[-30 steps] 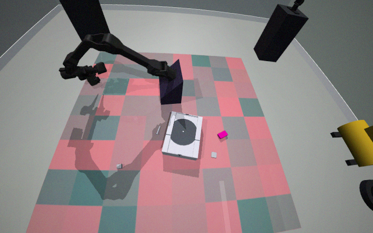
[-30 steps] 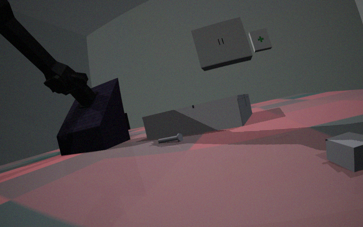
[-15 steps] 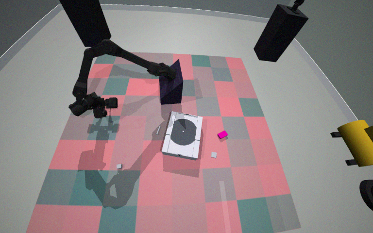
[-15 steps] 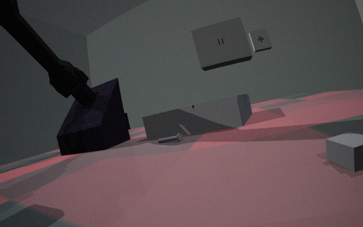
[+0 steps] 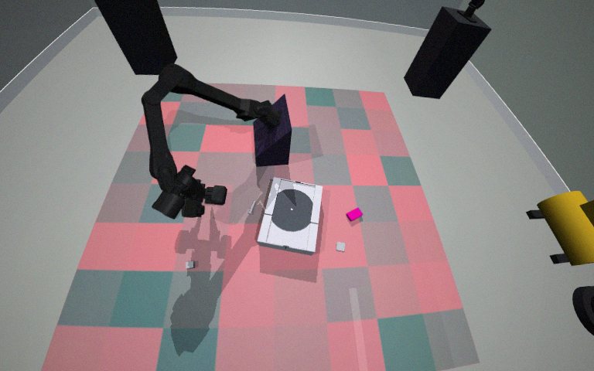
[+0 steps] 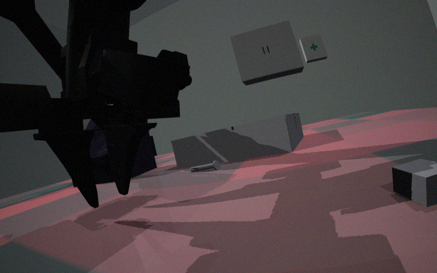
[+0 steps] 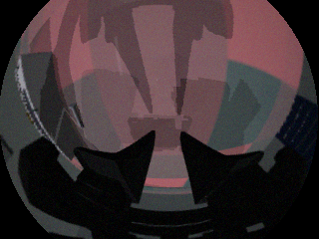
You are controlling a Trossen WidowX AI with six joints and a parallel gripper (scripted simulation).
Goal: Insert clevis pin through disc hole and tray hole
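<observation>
My gripper tip is 2 cm short of the steel clevis pin, 17 cm to the right of it and 1 cm above it. Also, from my gripper tip: dark aluminium disc (5 cm ahead, 32 cm to the left, 4 cm above); then grey cube (23 cm ahead, 1 cm to the right, 1 cm below); then steel tray (6 cm ahead, 32 cm to the left, 3 cm above).
</observation>
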